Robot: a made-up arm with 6 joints. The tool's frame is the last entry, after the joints. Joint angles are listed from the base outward.
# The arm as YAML. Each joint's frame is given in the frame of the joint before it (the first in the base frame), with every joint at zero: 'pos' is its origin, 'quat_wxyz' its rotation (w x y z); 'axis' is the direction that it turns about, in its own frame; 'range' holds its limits. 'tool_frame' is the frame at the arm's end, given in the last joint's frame.
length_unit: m
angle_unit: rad
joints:
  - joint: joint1
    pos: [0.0, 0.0, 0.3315]
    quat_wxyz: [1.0, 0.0, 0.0, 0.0]
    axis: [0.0, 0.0, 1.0]
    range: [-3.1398, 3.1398]
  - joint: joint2
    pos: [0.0, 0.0, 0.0]
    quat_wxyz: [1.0, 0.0, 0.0, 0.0]
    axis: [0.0, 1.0, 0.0]
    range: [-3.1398, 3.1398]
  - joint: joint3
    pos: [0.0, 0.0, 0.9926]
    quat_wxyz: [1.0, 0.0, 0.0, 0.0]
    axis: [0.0, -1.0, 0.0]
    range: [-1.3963, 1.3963]
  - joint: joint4
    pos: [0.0, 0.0, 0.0]
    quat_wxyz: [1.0, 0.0, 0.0, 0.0]
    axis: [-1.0, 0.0, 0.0]
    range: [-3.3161, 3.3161]
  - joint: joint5
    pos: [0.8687, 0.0, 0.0]
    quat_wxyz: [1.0, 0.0, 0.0, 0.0]
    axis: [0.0, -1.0, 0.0]
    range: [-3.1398, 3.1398]
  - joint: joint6
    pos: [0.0, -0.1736, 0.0]
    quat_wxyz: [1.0, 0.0, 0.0, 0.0]
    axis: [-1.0, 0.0, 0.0]
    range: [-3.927, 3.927]
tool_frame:
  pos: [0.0, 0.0, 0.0]
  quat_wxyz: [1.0, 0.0, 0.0, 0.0]
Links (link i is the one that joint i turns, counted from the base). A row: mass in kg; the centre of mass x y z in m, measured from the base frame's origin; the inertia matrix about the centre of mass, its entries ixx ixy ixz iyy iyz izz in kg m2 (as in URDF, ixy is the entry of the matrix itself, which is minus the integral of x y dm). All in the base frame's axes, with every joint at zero. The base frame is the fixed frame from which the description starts. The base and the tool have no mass.
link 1: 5.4; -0.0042 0.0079 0.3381; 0.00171 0 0 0.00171 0 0.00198
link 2: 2.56; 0.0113 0.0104 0.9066; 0.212 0 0 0.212 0 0.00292
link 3: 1.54; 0.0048 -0.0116 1.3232; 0.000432 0 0 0.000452 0 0.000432
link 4: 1.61; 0.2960 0.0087 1.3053; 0.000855 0 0 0.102 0 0.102
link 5: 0.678; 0.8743 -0.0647 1.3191; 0.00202 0 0 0.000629 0 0.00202
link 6: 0.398; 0.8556 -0.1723 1.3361; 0.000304 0 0 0.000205 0 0.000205
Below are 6 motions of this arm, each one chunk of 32 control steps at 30 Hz.
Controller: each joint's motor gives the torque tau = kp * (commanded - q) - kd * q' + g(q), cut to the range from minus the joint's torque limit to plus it. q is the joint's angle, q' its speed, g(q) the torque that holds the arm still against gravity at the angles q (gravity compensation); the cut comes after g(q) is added. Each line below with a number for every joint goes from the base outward.
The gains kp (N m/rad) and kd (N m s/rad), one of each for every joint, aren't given. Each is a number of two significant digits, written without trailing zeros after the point. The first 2 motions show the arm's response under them.
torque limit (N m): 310 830 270 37 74 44
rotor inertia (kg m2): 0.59 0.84 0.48 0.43 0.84 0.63
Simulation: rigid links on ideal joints. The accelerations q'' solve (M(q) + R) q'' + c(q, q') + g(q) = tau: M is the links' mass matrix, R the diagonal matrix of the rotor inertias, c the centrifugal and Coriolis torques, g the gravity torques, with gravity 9.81 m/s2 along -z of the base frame. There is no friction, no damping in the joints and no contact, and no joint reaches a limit. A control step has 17 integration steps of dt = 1/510 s. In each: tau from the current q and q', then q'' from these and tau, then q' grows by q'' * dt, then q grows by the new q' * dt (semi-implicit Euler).
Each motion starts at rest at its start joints. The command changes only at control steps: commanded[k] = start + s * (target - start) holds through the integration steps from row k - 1 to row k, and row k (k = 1, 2, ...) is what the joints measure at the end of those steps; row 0 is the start. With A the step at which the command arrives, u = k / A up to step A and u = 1 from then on. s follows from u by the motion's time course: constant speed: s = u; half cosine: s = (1 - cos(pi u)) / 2; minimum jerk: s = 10 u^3 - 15 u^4 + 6 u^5; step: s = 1 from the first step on.
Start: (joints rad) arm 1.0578 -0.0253 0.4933 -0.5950 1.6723 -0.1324
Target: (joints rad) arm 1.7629 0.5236 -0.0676 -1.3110 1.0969 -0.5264
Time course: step
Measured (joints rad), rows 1 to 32:
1: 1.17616 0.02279 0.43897 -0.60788 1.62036 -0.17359
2: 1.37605 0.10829 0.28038 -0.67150 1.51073 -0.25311
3: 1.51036 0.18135 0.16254 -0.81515 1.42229 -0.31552
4: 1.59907 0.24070 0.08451 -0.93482 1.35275 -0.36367
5: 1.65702 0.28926 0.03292 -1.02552 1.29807 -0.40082
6: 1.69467 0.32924 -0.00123 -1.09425 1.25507 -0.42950
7: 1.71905 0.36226 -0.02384 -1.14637 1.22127 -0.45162
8: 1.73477 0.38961 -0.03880 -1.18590 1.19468 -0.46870
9: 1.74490 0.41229 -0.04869 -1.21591 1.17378 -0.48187
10: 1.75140 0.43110 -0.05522 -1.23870 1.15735 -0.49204
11: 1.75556 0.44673 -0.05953 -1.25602 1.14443 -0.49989
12: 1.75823 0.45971 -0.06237 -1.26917 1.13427 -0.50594
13: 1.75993 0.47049 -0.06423 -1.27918 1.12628 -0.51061
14: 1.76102 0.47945 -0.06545 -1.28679 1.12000 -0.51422
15: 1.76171 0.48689 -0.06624 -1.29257 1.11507 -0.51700
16: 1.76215 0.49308 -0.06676 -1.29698 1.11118 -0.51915
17: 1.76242 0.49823 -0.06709 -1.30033 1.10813 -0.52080
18: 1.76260 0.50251 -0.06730 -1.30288 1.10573 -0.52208
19: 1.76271 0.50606 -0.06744 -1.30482 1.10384 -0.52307
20: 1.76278 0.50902 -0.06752 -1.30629 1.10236 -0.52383
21: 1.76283 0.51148 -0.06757 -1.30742 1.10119 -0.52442
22: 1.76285 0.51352 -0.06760 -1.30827 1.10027 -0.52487
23: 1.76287 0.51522 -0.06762 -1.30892 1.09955 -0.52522
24: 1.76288 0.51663 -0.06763 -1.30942 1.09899 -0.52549
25: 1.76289 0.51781 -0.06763 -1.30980 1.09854 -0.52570
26: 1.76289 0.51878 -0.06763 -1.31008 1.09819 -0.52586
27: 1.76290 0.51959 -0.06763 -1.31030 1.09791 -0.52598
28: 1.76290 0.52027 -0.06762 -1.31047 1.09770 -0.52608
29: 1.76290 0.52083 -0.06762 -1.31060 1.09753 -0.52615
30: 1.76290 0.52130 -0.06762 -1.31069 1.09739 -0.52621
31: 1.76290 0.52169 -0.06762 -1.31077 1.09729 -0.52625
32: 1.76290 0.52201 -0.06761 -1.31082 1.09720 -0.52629
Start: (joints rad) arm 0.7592 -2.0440 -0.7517 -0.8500 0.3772 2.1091
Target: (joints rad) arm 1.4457 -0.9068 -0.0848 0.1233 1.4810 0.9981
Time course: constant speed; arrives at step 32
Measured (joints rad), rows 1 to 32:
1: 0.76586 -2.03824 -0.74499 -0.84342 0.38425 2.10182
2: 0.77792 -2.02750 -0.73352 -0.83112 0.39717 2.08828
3: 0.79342 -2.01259 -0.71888 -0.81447 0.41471 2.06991
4: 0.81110 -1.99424 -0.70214 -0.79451 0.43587 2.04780
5: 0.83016 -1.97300 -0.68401 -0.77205 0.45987 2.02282
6: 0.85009 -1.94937 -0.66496 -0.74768 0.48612 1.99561
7: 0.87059 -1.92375 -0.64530 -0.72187 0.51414 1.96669
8: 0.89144 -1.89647 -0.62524 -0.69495 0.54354 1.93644
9: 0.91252 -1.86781 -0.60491 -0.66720 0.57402 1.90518
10: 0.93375 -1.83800 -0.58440 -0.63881 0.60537 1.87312
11: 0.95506 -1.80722 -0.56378 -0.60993 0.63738 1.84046
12: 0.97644 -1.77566 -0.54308 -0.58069 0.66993 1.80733
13: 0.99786 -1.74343 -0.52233 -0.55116 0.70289 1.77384
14: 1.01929 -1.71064 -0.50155 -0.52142 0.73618 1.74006
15: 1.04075 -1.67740 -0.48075 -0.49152 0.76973 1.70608
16: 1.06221 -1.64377 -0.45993 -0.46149 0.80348 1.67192
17: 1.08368 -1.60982 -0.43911 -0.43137 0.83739 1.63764
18: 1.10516 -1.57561 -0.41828 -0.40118 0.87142 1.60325
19: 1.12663 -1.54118 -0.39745 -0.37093 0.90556 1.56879
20: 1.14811 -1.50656 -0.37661 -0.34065 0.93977 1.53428
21: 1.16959 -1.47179 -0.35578 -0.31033 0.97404 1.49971
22: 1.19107 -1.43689 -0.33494 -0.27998 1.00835 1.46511
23: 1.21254 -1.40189 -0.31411 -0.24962 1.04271 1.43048
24: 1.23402 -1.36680 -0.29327 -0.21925 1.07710 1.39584
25: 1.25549 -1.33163 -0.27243 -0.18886 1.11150 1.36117
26: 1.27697 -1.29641 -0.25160 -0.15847 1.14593 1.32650
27: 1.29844 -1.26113 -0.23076 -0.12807 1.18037 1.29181
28: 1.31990 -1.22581 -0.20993 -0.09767 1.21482 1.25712
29: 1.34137 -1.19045 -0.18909 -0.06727 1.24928 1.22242
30: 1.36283 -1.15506 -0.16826 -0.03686 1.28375 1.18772
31: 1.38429 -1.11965 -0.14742 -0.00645 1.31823 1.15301
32: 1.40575 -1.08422 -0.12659 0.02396 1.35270 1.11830
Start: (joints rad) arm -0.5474 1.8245 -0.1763 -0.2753 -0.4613 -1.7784
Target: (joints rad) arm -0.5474 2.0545 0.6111 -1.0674 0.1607 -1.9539
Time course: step
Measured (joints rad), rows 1 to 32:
1: -0.54810 1.86196 -0.04743 -0.34251 -0.40951 -1.80891
2: -0.54806 1.89453 0.17153 -0.50171 -0.29215 -1.84197
3: -0.54759 1.92058 0.31889 -0.63529 -0.19535 -1.86748
4: -0.54733 1.94237 0.41676 -0.73755 -0.11924 -1.88719
5: -0.54722 1.96068 0.48178 -0.81574 -0.05940 -1.90241
6: -0.54718 1.97608 0.52499 -0.87547 -0.01235 -1.91416
7: -0.54719 1.98903 0.55370 -0.92107 0.02464 -1.92323
8: -0.54721 1.99989 0.57280 -0.95586 0.05373 -1.93023
9: -0.54724 2.00899 0.58550 -0.98239 0.07659 -1.93563
10: -0.54727 2.01660 0.59396 -1.00263 0.09457 -1.93980
11: -0.54730 2.02295 0.59960 -1.01805 0.10871 -1.94302
12: -0.54732 2.02825 0.60336 -1.02980 0.11982 -1.94550
13: -0.54734 2.03267 0.60587 -1.03876 0.12856 -1.94742
14: -0.54735 2.03635 0.60756 -1.04559 0.13543 -1.94890
15: -0.54737 2.03942 0.60868 -1.05079 0.14083 -1.95004
16: -0.54737 2.04196 0.60944 -1.05475 0.14508 -1.95092
17: -0.54738 2.04408 0.60996 -1.05777 0.14842 -1.95160
18: -0.54739 2.04585 0.61031 -1.06006 0.15104 -1.95213
19: -0.54739 2.04731 0.61054 -1.06181 0.15311 -1.95253
20: -0.54739 2.04853 0.61070 -1.06315 0.15473 -1.95284
21: -0.54739 2.04954 0.61082 -1.06416 0.15601 -1.95309
22: -0.54740 2.05038 0.61089 -1.06494 0.15701 -1.95327
23: -0.54740 2.05108 0.61095 -1.06552 0.15780 -1.95342
24: -0.54740 2.05166 0.61099 -1.06597 0.15842 -1.95353
25: -0.54740 2.05214 0.61102 -1.06631 0.15891 -1.95361
26: -0.54740 2.05254 0.61104 -1.06657 0.15929 -1.95368
27: -0.54740 2.05287 0.61105 -1.06677 0.15959 -1.95373
28: -0.54740 2.05315 0.61106 -1.06692 0.15983 -1.95377
29: -0.54740 2.05338 0.61107 -1.06704 0.16001 -1.95380
30: -0.54740 2.05357 0.61108 -1.06712 0.16016 -1.95382
31: -0.54740 2.05373 0.61108 -1.06719 0.16028 -1.95384
32: -0.54740 2.05386 0.61108 -1.06724 0.16037 -1.95385

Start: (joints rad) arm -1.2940 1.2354 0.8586 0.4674 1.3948 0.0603
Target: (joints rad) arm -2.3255 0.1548 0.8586 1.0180 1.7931 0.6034
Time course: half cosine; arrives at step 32
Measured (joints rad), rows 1 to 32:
1: -1.29461 1.23501 0.85855 0.46768 1.39500 0.06058
2: -1.29715 1.23346 0.85844 0.46878 1.39575 0.06164
3: -1.30279 1.23009 0.85830 0.47113 1.39733 0.06388
4: -1.31225 1.22436 0.85816 0.47502 1.39997 0.06762
5: -1.32588 1.21584 0.85804 0.48068 1.40382 0.07307
6: -1.34383 1.20422 0.85795 0.48826 1.40897 0.08035
7: -1.36608 1.18930 0.85788 0.49782 1.41550 0.08956
8: -1.39250 1.17095 0.85785 0.50939 1.42342 0.10071
9: -1.42289 1.14912 0.85785 0.52294 1.43274 0.11378
10: -1.45700 1.12384 0.85788 0.53840 1.44340 0.12873
11: -1.49451 1.09519 0.85793 0.55568 1.45537 0.14545
12: -1.53507 1.06332 0.85800 0.57464 1.46854 0.16383
13: -1.57831 1.02844 0.85808 0.59513 1.48282 0.18373
14: -1.62380 0.99079 0.85818 0.61697 1.49810 0.20497
15: -1.67109 0.95067 0.85828 0.63996 1.51424 0.22736
16: -1.71972 0.90838 0.85839 0.66389 1.53110 0.25072
17: -1.76922 0.86429 0.85850 0.68855 1.54853 0.27481
18: -1.81908 0.81879 0.85861 0.71370 1.56637 0.29943
19: -1.86881 0.77226 0.85873 0.73910 1.58445 0.32434
20: -1.91792 0.72512 0.85884 0.76452 1.60260 0.34930
21: -1.96591 0.67781 0.85896 0.78971 1.62066 0.37408
22: -2.01232 0.63075 0.85908 0.81444 1.63845 0.39845
23: -2.05670 0.58438 0.85919 0.83848 1.65580 0.42216
24: -2.09862 0.53913 0.85931 0.86159 1.67255 0.44500
25: -2.13769 0.49544 0.85943 0.88356 1.68853 0.46675
26: -2.17356 0.45370 0.85955 0.90419 1.70360 0.48719
27: -2.20588 0.41432 0.85966 0.92326 1.71762 0.50613
28: -2.23437 0.37768 0.85977 0.94060 1.73043 0.52339
29: -2.25878 0.34411 0.85986 0.95604 1.74193 0.53881
30: -2.27889 0.31396 0.85995 0.96943 1.75201 0.55223
31: -2.29451 0.28749 0.86002 0.98064 1.76056 0.56353
32: -2.30551 0.26498 0.86008 0.98956 1.76751 0.57260

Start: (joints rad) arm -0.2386 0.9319 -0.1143 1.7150 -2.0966 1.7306
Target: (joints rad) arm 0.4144 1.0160 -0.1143 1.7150 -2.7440 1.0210
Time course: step
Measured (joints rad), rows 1 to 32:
1: -0.20613 0.94510 -0.11349 1.71279 -2.14818 1.68944
2: -0.11293 0.95725 -0.11314 1.71102 -2.26926 1.57191
3: 0.03820 0.96770 -0.11166 1.71014 -2.37074 1.44627
4: 0.17878 0.97635 -0.11080 1.71320 -2.45053 1.34924
5: 0.26901 0.98326 -0.11128 1.71537 -2.51326 1.27437
6: 0.32483 0.98887 -0.11206 1.71638 -2.56258 1.21657
7: 0.35925 0.99348 -0.11276 1.71673 -2.60136 1.17195
8: 0.38045 0.99730 -0.11328 1.71674 -2.63185 1.13751
9: 0.39350 1.00046 -0.11364 1.71658 -2.65582 1.11093
10: 0.40154 1.00309 -0.11389 1.71636 -2.67467 1.09041
11: 0.40648 1.00527 -0.11405 1.71614 -2.68949 1.07457
12: 0.40953 1.00708 -0.11415 1.71592 -2.70114 1.06235
13: 0.41140 1.00859 -0.11422 1.71574 -2.71030 1.05291
14: 0.41256 1.00984 -0.11426 1.71559 -2.71750 1.04563
15: 0.41326 1.01088 -0.11429 1.71546 -2.72317 1.04001
16: 0.41370 1.01174 -0.11430 1.71536 -2.72762 1.03567
17: 0.41397 1.01246 -0.11431 1.71528 -2.73112 1.03232
18: 0.41414 1.01306 -0.11431 1.71522 -2.73387 1.02974
19: 0.41424 1.01355 -0.11431 1.71517 -2.73604 1.02774
20: 0.41430 1.01397 -0.11431 1.71513 -2.73774 1.02620
21: 0.41434 1.01431 -0.11431 1.71510 -2.73908 1.02502
22: 0.41436 1.01459 -0.11431 1.71508 -2.74013 1.02410
23: 0.41438 1.01483 -0.11431 1.71506 -2.74096 1.02339
24: 0.41439 1.01503 -0.11431 1.71504 -2.74161 1.02285
25: 0.41439 1.01519 -0.11431 1.71503 -2.74212 1.02243
26: 0.41439 1.01533 -0.11431 1.71503 -2.74252 1.02210
27: 0.41440 1.01544 -0.11431 1.71502 -2.74284 1.02185
28: 0.41440 1.01554 -0.11430 1.71502 -2.74309 1.02166
29: 0.41440 1.01561 -0.11430 1.71501 -2.74328 1.02151
30: 0.41440 1.01568 -0.11430 1.71501 -2.74343 1.02139
31: 0.41440 1.01573 -0.11430 1.71501 -2.74356 1.02130
32: 0.41440 1.01578 -0.11430 1.71501 -2.74365 1.02123

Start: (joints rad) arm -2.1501 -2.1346 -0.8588 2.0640 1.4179 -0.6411
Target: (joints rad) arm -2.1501 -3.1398 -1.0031 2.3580 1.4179 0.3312
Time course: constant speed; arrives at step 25
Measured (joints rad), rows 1 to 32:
1: -2.15010 -2.14111 -0.86067 2.06661 1.41790 -0.63295
2: -2.15010 -2.15326 -0.86384 2.07139 1.41790 -0.61778
3: -2.15010 -2.17012 -0.86788 2.07784 1.41790 -0.59720
4: -2.15010 -2.19090 -0.87249 2.08555 1.41790 -0.57244
5: -2.15010 -2.21493 -0.87748 2.09422 1.41790 -0.54445
6: -2.15010 -2.24168 -0.88272 2.10362 1.41790 -0.51398
7: -2.15010 -2.27068 -0.88814 2.11358 1.41790 -0.48158
8: -2.15010 -2.30156 -0.89366 2.12397 1.41790 -0.44770
9: -2.15010 -2.33401 -0.89927 2.13469 1.41790 -0.41268
10: -2.15010 -2.36775 -0.90492 2.14565 1.41790 -0.37677
11: -2.15010 -2.40258 -0.91061 2.15680 1.41790 -0.34018
12: -2.15010 -2.43832 -0.91633 2.16809 1.41790 -0.30307
13: -2.15010 -2.47480 -0.92206 2.17949 1.41790 -0.26555
14: -2.15010 -2.51190 -0.92780 2.19098 1.41790 -0.22772
15: -2.15010 -2.54953 -0.93356 2.20253 1.41790 -0.18964
16: -2.15010 -2.58759 -0.93931 2.21413 1.41790 -0.15138
17: -2.15010 -2.62601 -0.94508 2.22577 1.41790 -0.11298
18: -2.15010 -2.66473 -0.95084 2.23743 1.41790 -0.07446
19: -2.15010 -2.70370 -0.95661 2.24912 1.41790 -0.03586
20: -2.15010 -2.74287 -0.96238 2.26083 1.41790 0.00281
21: -2.15010 -2.78222 -0.96815 2.27254 1.41790 0.04153
22: -2.15010 -2.82171 -0.97392 2.28427 1.41790 0.08029
23: -2.15010 -2.86133 -0.97969 2.29601 1.41790 0.11908
24: -2.15010 -2.90104 -0.98546 2.30775 1.41790 0.15789
25: -2.15010 -2.94083 -0.99124 2.31949 1.41790 0.19672
26: -2.15011 -2.97417 -0.99521 2.32865 1.41790 0.22741
27: -2.15011 -3.00191 -0.99785 2.33562 1.41790 0.25110
28: -2.15011 -3.02501 -0.99961 2.34094 1.41790 0.26938
29: -2.15011 -3.04424 -1.00079 2.34499 1.41790 0.28349
30: -2.15011 -3.06024 -1.00157 2.34807 1.41790 0.29438
31: -2.15011 -3.07357 -1.00209 2.35043 1.41790 0.30278
32: -2.15010 -3.08466 -1.00243 2.35222 1.41790 0.30926

